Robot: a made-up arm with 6 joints.
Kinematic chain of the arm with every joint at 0, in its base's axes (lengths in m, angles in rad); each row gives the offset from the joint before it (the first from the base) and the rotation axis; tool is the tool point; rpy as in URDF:
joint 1: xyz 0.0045 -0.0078 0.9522 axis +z
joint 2: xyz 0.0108 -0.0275 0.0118 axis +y
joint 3: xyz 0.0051 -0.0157 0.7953 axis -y
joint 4: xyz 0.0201 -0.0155 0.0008 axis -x
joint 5: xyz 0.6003 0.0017 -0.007 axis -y
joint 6: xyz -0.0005 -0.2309 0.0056 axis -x
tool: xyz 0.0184 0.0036 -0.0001 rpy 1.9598 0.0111 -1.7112
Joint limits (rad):
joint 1: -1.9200..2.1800
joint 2: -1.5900..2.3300
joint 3: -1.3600..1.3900
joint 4: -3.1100..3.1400
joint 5: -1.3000..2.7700
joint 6: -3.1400..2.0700
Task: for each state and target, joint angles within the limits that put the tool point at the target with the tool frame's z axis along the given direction. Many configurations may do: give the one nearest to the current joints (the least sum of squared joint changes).
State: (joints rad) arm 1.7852 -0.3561 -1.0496 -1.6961 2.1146 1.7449
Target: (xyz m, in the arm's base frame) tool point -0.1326 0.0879 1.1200 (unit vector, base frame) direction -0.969 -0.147 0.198
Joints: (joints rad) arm 1.9827 0.0491 -1.1048 -2.3026 1.5215 1.9928
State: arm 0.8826 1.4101 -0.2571 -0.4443 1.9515 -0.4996
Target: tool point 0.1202 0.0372 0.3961 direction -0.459 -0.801 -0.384
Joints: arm 1.7498 2.1840 -0.4499 -1.3100 2.1312 -0.0317
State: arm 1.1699 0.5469 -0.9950 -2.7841 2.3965 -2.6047
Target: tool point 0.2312 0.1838 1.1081 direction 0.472 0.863 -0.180
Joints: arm 0.3779 0.2588 -0.9314 -2.2853 2.4453 -2.6301
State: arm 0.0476 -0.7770 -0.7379 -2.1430 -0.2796 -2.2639
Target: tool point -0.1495 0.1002 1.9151 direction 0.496 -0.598 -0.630
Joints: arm 0.2054 -0.8873 0.0587 -2.5063 -0.8805 -2.3963
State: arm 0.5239 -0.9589 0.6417 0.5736 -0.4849 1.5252
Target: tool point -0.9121 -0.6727 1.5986 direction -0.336 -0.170 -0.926
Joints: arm 0.3954 -1.4820 0.4362 0.5784 -0.7452 1.6495
